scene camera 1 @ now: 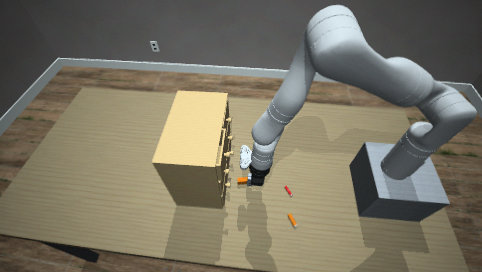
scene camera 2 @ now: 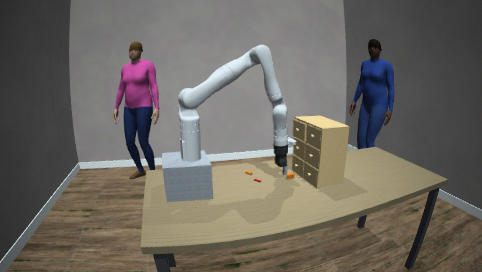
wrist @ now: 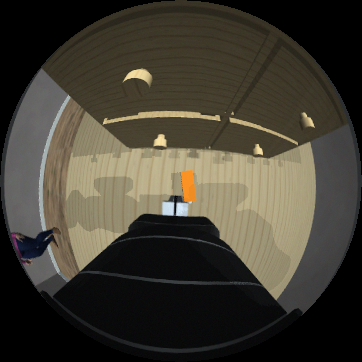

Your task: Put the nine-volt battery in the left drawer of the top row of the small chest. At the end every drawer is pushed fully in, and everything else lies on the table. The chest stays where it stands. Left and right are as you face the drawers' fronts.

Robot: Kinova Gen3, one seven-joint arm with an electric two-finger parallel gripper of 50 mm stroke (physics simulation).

Labels:
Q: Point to a drawer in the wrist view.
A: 281, 95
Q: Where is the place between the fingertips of the gripper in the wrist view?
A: At 175, 202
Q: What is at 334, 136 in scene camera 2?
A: A small chest.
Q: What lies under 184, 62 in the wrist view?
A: A drawer.

